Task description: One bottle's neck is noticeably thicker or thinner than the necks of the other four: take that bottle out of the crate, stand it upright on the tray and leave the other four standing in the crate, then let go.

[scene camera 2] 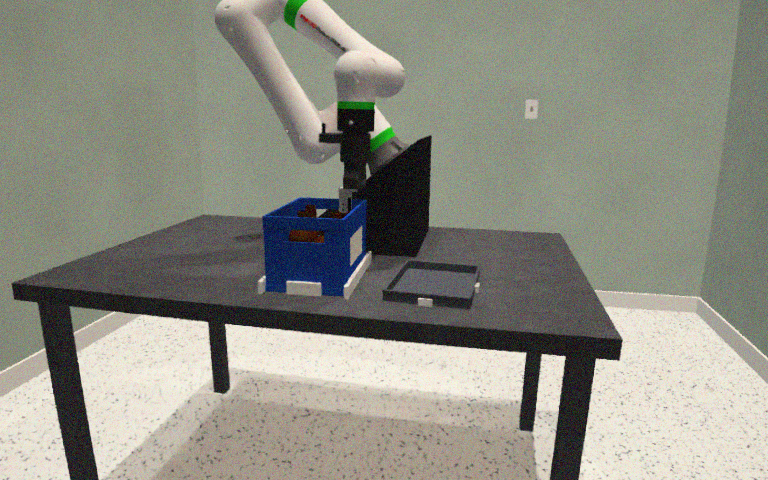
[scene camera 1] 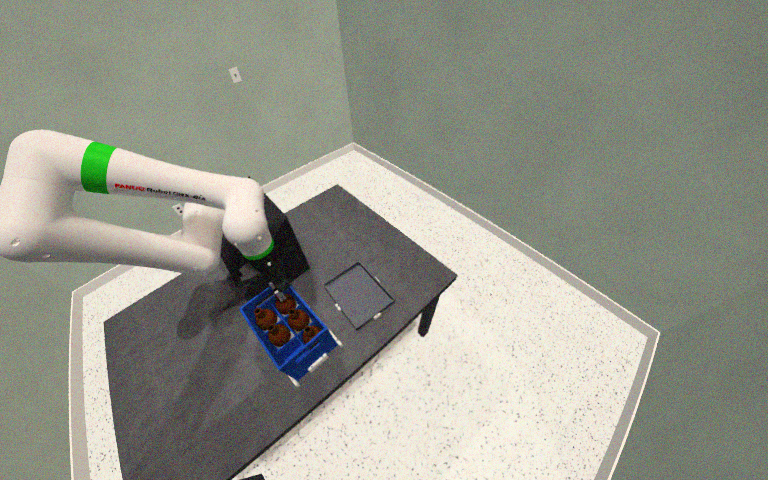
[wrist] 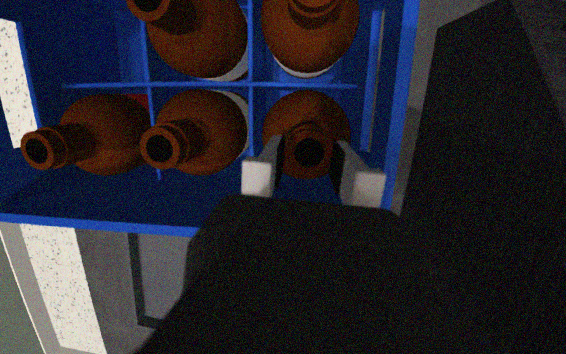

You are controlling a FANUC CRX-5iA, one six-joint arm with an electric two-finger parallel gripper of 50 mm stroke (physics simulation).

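Places are measured from the arm's base along level axes (x left, y back, z up), in centimetres.
Pixels of known places: gripper, between the fingertips: [scene camera 2: 345,211] [scene camera 1: 280,295] [wrist: 307,155]; arm's base, origin of its link: [scene camera 2: 391,162].
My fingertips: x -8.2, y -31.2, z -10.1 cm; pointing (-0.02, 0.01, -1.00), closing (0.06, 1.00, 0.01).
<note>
For each thing: its top centre in the pictures, then the offset to it from my fingertips. Level surfaces: height alone.
- blue crate, centre of its top: [wrist: 138,76] [scene camera 2: 319,207] [scene camera 1: 280,318] dx -4.6, dy -9.0, dz +2.5 cm
- bottle, centre of its top: [wrist: 309,153] [scene camera 1: 278,294] dx -0.4, dy +0.0, dz +1.3 cm
- dark table, height of its surface: dz -15.0 cm
The blue crate [scene camera 1: 287,369] [scene camera 2: 305,260] [wrist: 406,95] holds several brown bottles in its compartments. My gripper [scene camera 1: 281,298] [scene camera 2: 345,210] [wrist: 307,155] is shut on the neck of one bottle [scene camera 1: 286,306] [wrist: 306,107], in the corner compartment nearest the black panel; its fingers lie on both sides of the open mouth. That bottle is upright in the crate; its base is hidden. Other bottles [scene camera 1: 265,318] [scene camera 1: 278,335] [scene camera 1: 298,319] [scene camera 1: 310,333] stand in their compartments. The wrist view does not show clearly how the neck widths compare. The dark tray [scene camera 1: 359,297] [scene camera 2: 436,281] [wrist: 161,267] is empty.
The crate walls rise around the bottles. White locating strips [scene camera 1: 318,362] [scene camera 2: 303,288] edge the crate's foot. A tall black panel [scene camera 1: 289,240] [scene camera 2: 400,203] stands behind the crate. The tray lies beside the crate on the dark table [scene camera 1: 186,390] [scene camera 2: 538,283].
</note>
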